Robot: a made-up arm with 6 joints.
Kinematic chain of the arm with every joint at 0, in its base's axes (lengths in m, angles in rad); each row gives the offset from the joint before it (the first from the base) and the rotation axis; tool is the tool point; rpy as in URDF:
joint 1: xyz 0 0 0.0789 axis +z
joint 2: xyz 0 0 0 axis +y
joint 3: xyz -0.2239 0 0.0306 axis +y
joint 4: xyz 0.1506 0 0.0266 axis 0.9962 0 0.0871
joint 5: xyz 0 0 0 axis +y
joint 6: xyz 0.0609 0 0.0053 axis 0.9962 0 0.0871
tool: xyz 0 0 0 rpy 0 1.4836 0
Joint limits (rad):
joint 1: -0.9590..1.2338
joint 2: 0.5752..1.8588
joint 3: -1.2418..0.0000
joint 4: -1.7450..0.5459
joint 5: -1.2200..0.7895
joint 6: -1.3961..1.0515
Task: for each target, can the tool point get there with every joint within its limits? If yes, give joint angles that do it. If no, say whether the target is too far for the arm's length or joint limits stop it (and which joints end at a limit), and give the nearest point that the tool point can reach.
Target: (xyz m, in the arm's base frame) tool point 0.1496 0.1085 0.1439
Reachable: yes | joints 0.4845 1.6389 -0.6337 -1.5472 -0.4469 0.0810
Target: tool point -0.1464 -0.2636 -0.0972
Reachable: no: joint limits stop it (at a limit: joint 1, joint 2, joint 5) | nearest point 0.0293 -0.1172 0.0898 | short by 0.295 m
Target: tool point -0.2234 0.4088 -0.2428
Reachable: no: too far | nearest point 0.0193 0.1730 0.1001 | short by 0.482 m
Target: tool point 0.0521 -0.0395 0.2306
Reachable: yes | joints -0.6820 0.7264 -0.4059 -0.1335 -0.2739 0.4166
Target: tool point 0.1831 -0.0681 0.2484
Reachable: yes | joints -0.3579 1.3864 -0.9760 0.3078 0.0195 0.4837
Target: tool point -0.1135 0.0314 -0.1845
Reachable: no: joint limits stop it (at a limit: joint 1, joint 2, joint 3) | nearest point 0.0007 0.0644 0.0773 | short by 0.288 m
